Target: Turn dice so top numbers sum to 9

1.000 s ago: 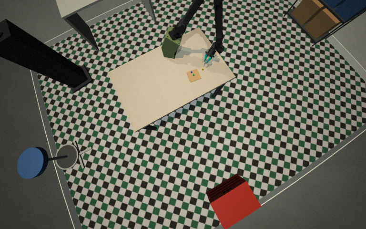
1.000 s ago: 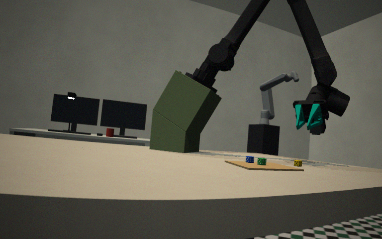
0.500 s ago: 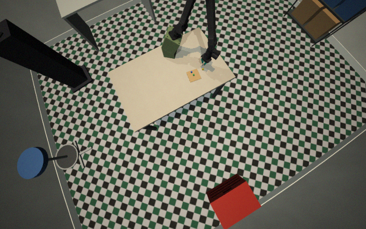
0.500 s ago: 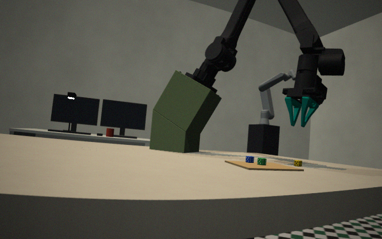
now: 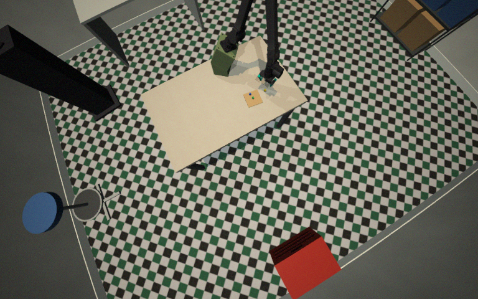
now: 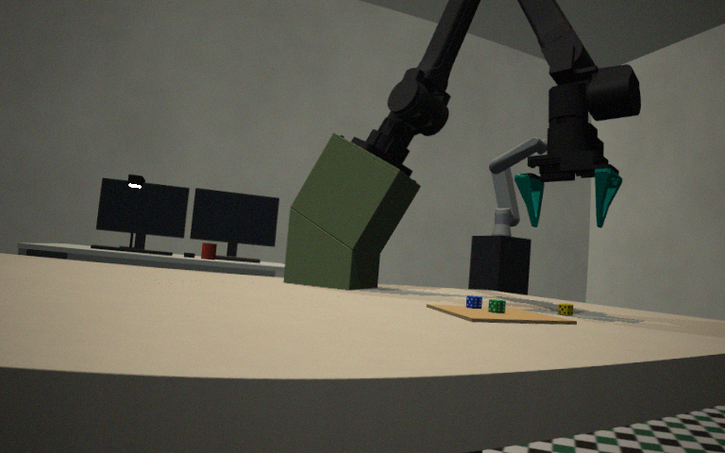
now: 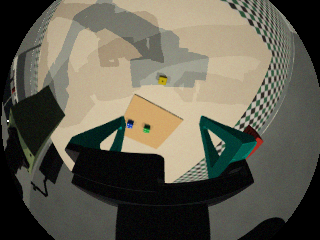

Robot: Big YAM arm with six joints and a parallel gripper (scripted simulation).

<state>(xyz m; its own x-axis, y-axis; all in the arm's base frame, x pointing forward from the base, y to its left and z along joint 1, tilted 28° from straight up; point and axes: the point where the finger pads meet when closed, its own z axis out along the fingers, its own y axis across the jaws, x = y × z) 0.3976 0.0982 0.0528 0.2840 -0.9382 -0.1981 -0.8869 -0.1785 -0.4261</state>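
My gripper is now 1 cm past the yellow die, 2 cm to the right of it and 13 cm above it. The rest, counted from my hand: blue die: 5 cm behind, 12 cm to the right, 12 cm below; green die: 1 cm behind, 12 cm to the right, 12 cm below; mat: 1 cm behind, 12 cm to the right, 13 cm below.
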